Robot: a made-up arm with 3 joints. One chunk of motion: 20 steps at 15 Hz.
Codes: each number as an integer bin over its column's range. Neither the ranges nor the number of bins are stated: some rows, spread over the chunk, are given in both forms.
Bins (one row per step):
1: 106 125 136
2: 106 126 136
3: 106 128 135
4: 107 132 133
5: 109 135 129
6: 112 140 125
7: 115 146 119
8: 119 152 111
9: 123 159 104
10: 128 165 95
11: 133 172 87
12: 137 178 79
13: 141 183 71
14: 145 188 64
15: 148 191 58
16: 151 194 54
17: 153 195 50
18: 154 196 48
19: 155 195 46
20: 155 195 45
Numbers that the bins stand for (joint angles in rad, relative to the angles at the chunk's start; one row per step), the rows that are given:
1: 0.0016 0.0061 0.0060
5: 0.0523 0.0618 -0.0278
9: 0.2889 0.1954 -0.1484
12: 0.5256 0.3012 -0.2689
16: 0.7622 0.3903 -0.3895
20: 0.8298 0.3959 -0.4329
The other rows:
2: 0.0016 0.0116 0.0060
3: 0.0016 0.0228 0.0012
4: 0.0185 0.0451 -0.0085
6: 0.1030 0.0896 -0.0471
7: 0.1537 0.1230 -0.0760
8: 0.2213 0.1564 -0.1146
10: 0.3735 0.2288 -0.1918
11: 0.4580 0.2678 -0.2304
13: 0.5932 0.3291 -0.3075
14: 0.6608 0.3569 -0.3413
15: 0.7115 0.3736 -0.3702
17: 0.7960 0.3959 -0.4088
18: 0.8129 0.4015 -0.4185
19: 0.8298 0.3959 -0.4281

